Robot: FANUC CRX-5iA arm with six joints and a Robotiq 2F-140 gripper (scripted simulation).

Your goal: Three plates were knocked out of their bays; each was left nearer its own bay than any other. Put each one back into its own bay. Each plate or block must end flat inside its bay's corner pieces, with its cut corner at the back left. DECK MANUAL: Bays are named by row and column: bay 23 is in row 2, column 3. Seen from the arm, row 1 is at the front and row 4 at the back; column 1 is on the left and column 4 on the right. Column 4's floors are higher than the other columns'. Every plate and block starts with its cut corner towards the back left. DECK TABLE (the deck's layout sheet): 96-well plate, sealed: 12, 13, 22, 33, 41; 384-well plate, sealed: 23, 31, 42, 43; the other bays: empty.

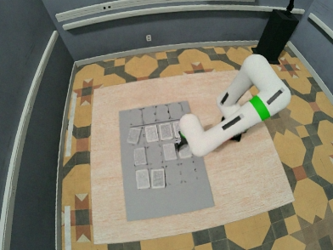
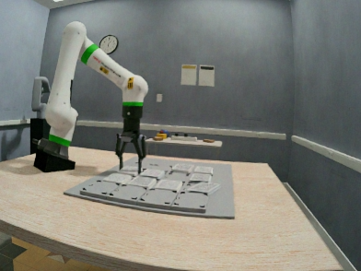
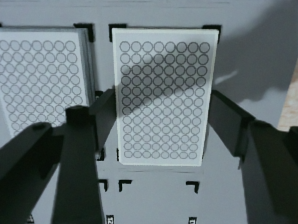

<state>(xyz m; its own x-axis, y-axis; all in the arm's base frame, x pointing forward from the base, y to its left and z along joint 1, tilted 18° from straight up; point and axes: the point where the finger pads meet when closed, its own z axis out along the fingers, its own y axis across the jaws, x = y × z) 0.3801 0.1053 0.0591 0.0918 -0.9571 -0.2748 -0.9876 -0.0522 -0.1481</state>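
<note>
The plate is 2 cm below my hand.
</note>
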